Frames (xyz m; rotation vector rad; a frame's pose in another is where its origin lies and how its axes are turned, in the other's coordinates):
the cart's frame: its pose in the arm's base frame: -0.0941 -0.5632 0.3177 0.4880 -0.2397 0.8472
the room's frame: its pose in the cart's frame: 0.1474 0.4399 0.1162 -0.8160 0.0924 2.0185
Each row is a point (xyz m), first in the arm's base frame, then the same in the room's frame.
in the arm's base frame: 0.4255 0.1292 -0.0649
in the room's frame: -0.1276 0.1339 -1.0840
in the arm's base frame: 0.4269 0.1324 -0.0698
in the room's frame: -0.1252 0.1349 -1.0894
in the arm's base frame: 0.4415 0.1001 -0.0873
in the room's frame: -0.1448 0.1692 -1.0920
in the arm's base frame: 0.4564 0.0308 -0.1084
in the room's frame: -0.1806 0.2322 -1.0777
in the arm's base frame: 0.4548 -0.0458 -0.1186
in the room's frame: -0.2115 0.2940 -1.0429
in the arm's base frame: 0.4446 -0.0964 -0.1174
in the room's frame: -0.2279 0.3299 -1.0096
